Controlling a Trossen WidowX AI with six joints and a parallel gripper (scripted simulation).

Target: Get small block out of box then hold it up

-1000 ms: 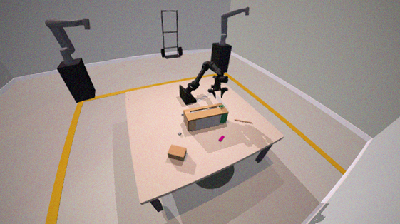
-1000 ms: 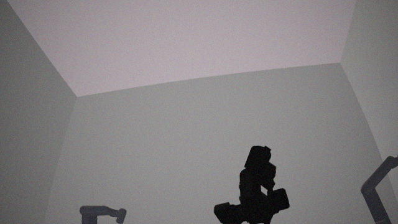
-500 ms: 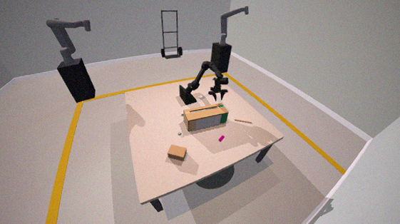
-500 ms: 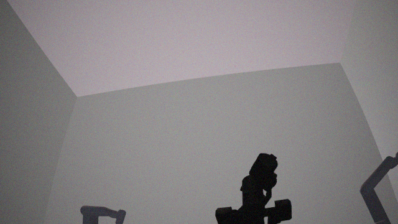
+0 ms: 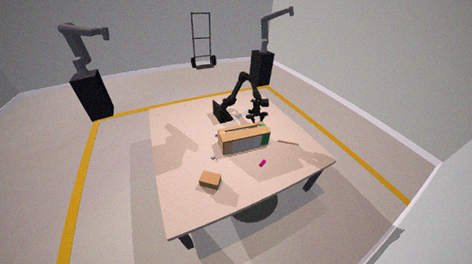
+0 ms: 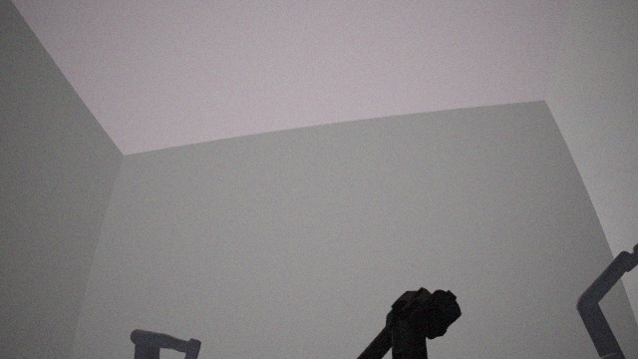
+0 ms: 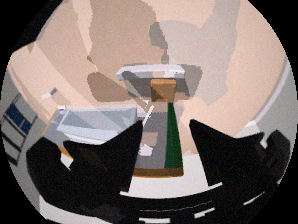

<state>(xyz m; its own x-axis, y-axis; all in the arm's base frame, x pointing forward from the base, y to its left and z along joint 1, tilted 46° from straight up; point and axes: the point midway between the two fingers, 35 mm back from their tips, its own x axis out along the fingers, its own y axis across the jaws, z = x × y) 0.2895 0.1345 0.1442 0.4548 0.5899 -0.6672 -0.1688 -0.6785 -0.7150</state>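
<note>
My gripper tip is now 20 mm past the tan block and 50 mm above it. The rest, counted from my gripper tip: brown carton (290 mm ahead, 560 mm to the right, 40 mm below); thin wooden stick (250 mm ahead, 150 mm to the left, 70 mm below); magenta block (320 mm ahead, 170 mm to the right, 60 mm below).
</note>
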